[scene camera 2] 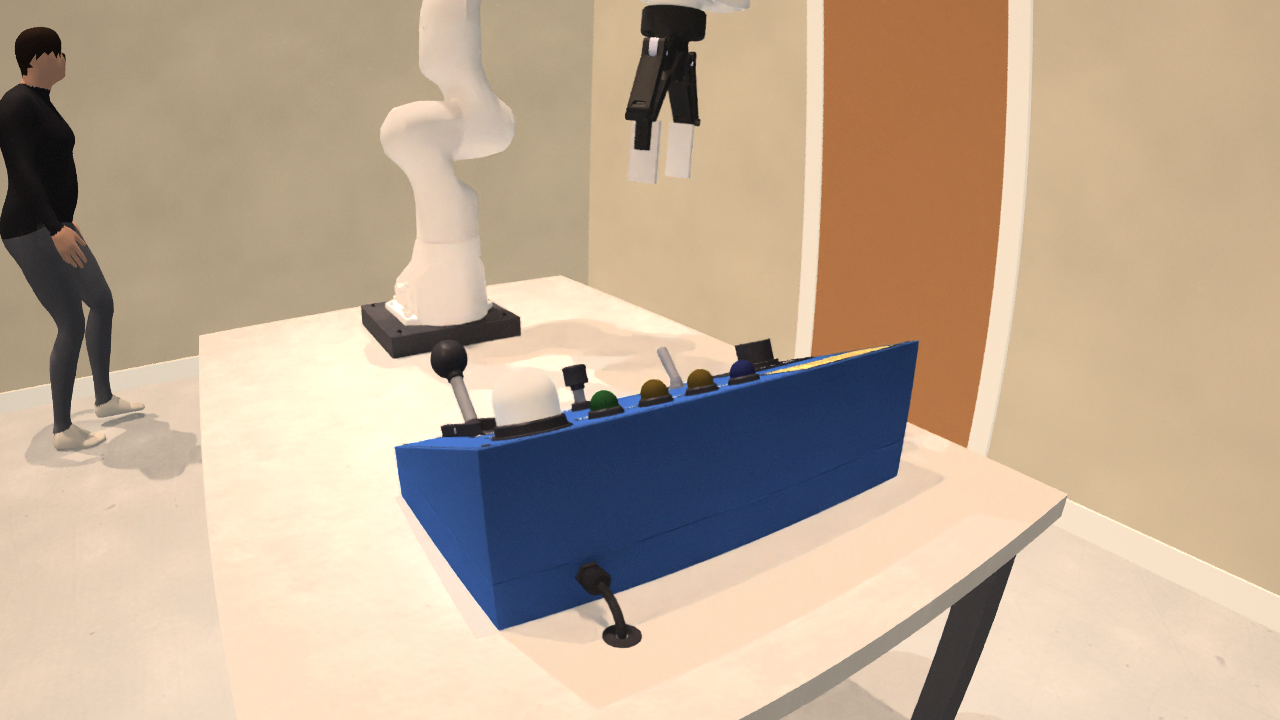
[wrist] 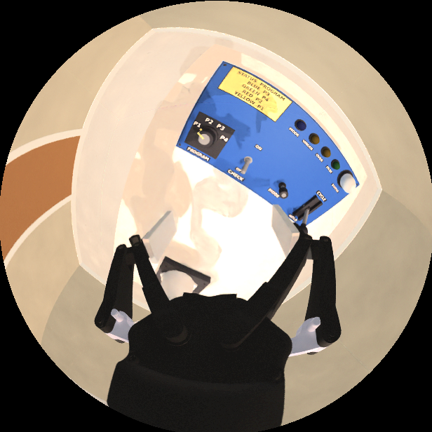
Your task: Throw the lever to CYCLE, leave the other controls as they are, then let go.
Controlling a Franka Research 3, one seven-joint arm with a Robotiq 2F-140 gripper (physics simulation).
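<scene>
The lever (scene camera 2: 460, 394) (wrist: 306, 216) has a grey shaft and a black ball knob, and stands in a black slot plate at one end of the blue control panel (scene camera 2: 680, 483) (wrist: 265, 175). In the wrist view the shaft leans away from the CYCLE label (wrist: 321, 196) toward the slot's other end; the knob is partly hidden behind a finger. My gripper (scene camera 2: 660, 179) (wrist: 221, 217) is open and empty, high above the table on the robot's side of the panel, apart from the lever.
The panel also carries a PROGRAM knob (wrist: 206, 138), a CHECK toggle (scene camera 2: 669, 367) (wrist: 246, 164), a MODE switch (scene camera 2: 576, 385) (wrist: 283, 190), several small lamps and a white dome (scene camera 2: 526, 398) (wrist: 346, 182). A black cable (scene camera 2: 614, 608) runs into the table (scene camera 2: 304, 573). A person (scene camera 2: 40, 170) stands at the left.
</scene>
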